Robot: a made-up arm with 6 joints. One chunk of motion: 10 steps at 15 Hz.
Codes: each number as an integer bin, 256 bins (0 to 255) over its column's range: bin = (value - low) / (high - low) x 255, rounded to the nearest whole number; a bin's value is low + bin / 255 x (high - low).
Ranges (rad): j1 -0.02..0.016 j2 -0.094..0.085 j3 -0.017..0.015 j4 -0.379..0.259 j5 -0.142..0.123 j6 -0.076..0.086
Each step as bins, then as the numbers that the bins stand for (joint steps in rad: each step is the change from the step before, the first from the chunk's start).
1 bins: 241 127 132 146 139 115
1 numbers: 0.01402 -0.00485 -0.00044 -0.01371 0.00245 -0.00294
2 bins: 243 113 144 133 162 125
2 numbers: 0.01431 -0.01468 0.00107 -0.04624 0.02635 0.00341
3 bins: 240 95 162 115 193 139
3 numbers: 0.01388 -0.02731 0.00333 -0.09127 0.05857 0.01231
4 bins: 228 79 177 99 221 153
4 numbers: 0.01219 -0.03855 0.00521 -0.13131 0.08767 0.02120
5 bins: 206 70 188 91 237 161
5 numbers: 0.00908 -0.04486 0.00659 -0.15132 0.10429 0.02628
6 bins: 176 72 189 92 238 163
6 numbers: 0.00485 -0.04346 0.00672 -0.14882 0.10533 0.02755
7 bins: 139 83 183 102 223 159
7 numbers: -0.00038 -0.03574 0.00596 -0.12380 0.08975 0.02501
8 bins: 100 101 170 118 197 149
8 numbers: -0.00588 -0.02310 0.00433 -0.08377 0.06273 0.01866
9 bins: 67 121 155 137 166 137
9 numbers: -0.01054 -0.00906 0.00245 -0.03623 0.03051 0.01104
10 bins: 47 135 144 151 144 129
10 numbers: -0.01336 0.00076 0.00107 -0.00120 0.00765 0.00595
